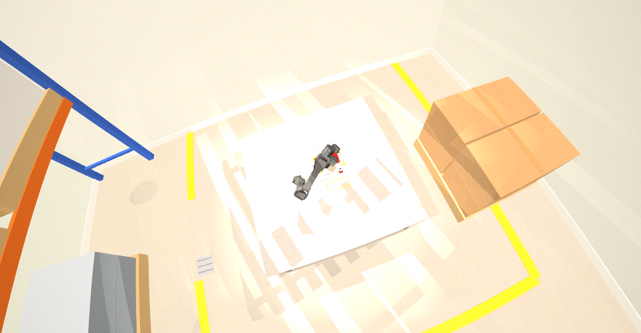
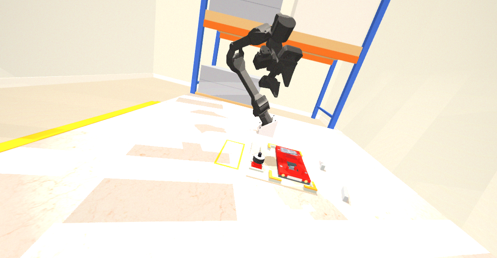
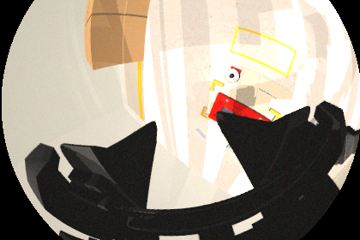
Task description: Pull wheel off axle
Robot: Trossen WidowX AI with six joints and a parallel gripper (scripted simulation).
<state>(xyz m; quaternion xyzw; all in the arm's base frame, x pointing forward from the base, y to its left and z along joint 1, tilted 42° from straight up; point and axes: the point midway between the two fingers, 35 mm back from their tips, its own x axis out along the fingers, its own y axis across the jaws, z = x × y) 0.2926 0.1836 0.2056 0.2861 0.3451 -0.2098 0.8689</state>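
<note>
My gripper tip is now 24 cm above the wheel, 1 cm to the left of it and 1 cm short of it.
</note>
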